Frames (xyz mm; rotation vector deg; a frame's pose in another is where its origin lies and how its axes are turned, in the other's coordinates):
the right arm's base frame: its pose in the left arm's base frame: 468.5 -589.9 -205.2 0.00 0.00 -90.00
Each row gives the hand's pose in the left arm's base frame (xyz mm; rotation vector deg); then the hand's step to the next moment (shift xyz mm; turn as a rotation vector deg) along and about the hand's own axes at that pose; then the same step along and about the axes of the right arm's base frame.
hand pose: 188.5 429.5 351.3 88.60 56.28 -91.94
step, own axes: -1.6 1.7 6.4 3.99 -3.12 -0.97
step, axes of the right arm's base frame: 6.5 -1.5 1.5 -2.43 -2.48 -3.81
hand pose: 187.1 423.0 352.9 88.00 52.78 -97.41
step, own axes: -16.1 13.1 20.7 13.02 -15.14 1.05
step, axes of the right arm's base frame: 24.3 1.5 16.4 -7.01 -14.52 -11.83
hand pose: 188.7 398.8 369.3 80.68 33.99 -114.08
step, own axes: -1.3 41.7 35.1 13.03 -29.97 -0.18
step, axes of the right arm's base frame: 52.7 6.5 12.5 -18.30 -24.21 -12.13
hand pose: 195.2 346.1 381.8 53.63 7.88 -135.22
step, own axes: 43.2 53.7 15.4 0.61 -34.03 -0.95
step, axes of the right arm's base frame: 69.7 -4.1 -10.5 -27.91 -18.84 -5.05
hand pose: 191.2 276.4 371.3 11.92 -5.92 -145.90
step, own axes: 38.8 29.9 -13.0 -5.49 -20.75 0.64
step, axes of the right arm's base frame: 46.8 -13.4 -14.2 -20.31 -6.88 -1.14
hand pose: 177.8 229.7 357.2 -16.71 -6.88 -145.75
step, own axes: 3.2 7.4 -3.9 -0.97 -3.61 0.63
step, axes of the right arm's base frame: 8.4 0.8 -2.9 -3.62 -1.09 0.30
